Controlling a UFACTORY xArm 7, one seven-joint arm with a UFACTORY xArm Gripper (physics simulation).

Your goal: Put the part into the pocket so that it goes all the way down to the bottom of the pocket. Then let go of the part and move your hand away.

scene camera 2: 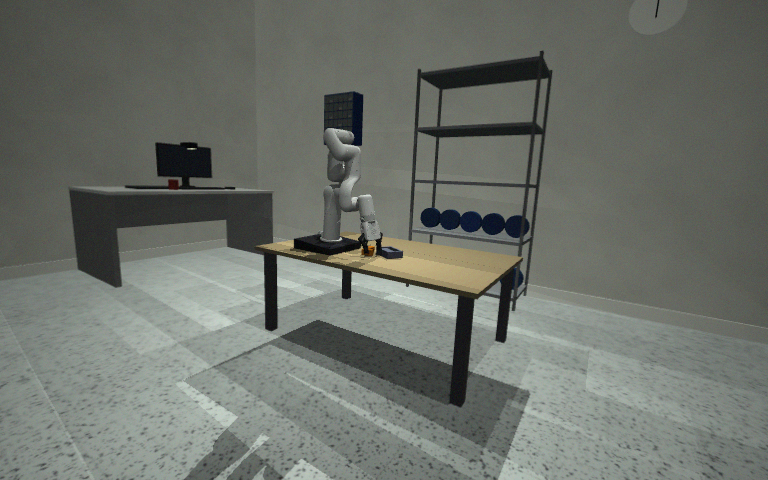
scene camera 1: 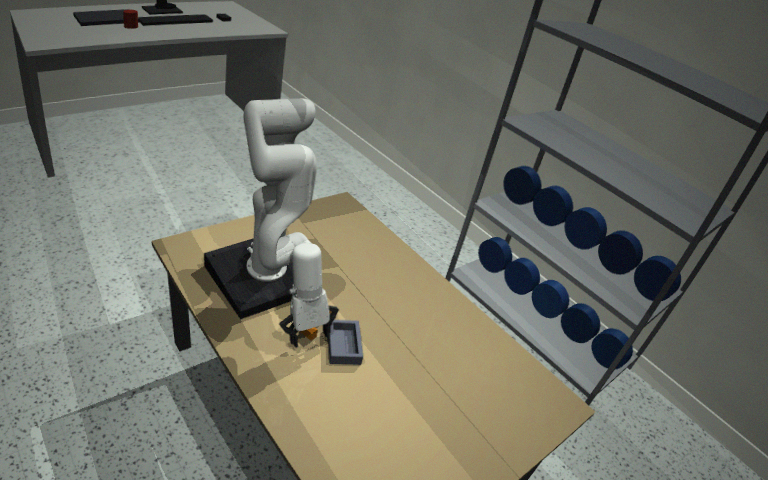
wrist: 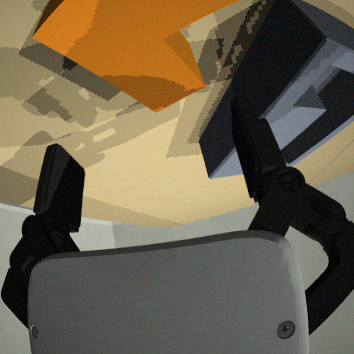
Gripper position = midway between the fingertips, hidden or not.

Note:
The gripper (scene camera 1: 310, 340) is open, with nothing in its grasp. Also in view: an orange part (wrist: 146, 56). Also in view: a pocket block (wrist: 290, 73).
The gripper also shows in the wrist view (wrist: 144, 135).

